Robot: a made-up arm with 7 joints.
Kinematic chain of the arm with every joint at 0, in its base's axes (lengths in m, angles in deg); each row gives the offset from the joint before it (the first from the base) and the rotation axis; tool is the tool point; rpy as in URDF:
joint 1: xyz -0.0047 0.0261 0.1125 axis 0 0.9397 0.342
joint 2: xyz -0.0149 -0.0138 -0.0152 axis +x
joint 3: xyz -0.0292 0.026 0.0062 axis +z
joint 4: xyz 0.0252 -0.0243 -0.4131 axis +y
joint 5: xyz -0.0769 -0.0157 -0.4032 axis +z
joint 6: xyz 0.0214 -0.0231 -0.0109 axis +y
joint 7: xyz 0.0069 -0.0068 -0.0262 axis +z
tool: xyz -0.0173 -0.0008 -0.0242 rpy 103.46 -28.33 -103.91
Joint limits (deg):
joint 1: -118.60..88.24
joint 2: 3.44..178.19
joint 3: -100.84..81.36
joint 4: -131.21..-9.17
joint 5: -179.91..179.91
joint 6: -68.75..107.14
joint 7: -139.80..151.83
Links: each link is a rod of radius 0.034 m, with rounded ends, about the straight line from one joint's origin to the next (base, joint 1, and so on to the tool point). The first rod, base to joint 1, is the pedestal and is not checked.
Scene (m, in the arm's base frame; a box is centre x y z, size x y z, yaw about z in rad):
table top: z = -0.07
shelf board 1: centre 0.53 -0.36 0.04 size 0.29 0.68 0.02 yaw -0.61
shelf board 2: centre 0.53 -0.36 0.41 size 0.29 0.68 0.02 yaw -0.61
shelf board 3: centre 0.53 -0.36 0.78 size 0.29 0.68 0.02 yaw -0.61
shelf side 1: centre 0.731 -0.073 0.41 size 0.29 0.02 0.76 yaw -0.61
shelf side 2: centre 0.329 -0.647 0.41 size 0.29 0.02 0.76 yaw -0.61
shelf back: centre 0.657 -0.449 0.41 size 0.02 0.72 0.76 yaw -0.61
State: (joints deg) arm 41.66 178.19 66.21 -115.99 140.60 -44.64 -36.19
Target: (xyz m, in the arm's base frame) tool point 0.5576 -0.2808 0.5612
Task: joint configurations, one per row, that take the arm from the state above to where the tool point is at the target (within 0.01 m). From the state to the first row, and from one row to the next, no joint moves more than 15 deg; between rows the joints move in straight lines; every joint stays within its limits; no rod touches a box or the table.
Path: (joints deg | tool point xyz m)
1: 27.21 178.19 67.64 -118.30 148.28 -42.63 -25.84 | 0.3095 -0.4118 0.2941
2: 12.75 178.19 69.06 -120.61 155.96 -40.62 -15.50 | 0.2067 -0.4374 0.3439
3: -1.70 178.19 70.49 -122.92 163.64 -38.61 -5.15 | 0.0964 -0.4517 0.3656
4: -16.16 178.19 71.92 -125.24 171.32 -36.60 5.20 | -0.0128 -0.4547 0.3594
5: -30.61 178.19 73.34 -127.55 179.00 -34.58 15.54 | -0.1128 -0.4474 0.3278
6: -17.05 177.48 75.35 -119.68 173.26 -38.64 2.26 | -0.0555 -0.4689 0.4044
7: -3.50 176.78 77.35 -111.81 167.52 -42.70 -11.03 | 0.0311 -0.4762 0.4744
8: 10.06 176.07 79.36 -103.94 161.78 -46.76 -24.31 | 0.1440 -0.4652 0.5276
9: 23.61 175.37 81.36 -96.07 156.04 -50.82 -37.60 | 0.2761 -0.4329 0.5543
10: 32.27 175.45 76.74 -83.54 151.26 -47.67 -37.19 | 0.4233 -0.3701 0.5726
11: 40.92 175.53 72.12 -71.02 146.48 -44.53 -36.79 | 0.5576 -0.2808 0.5612

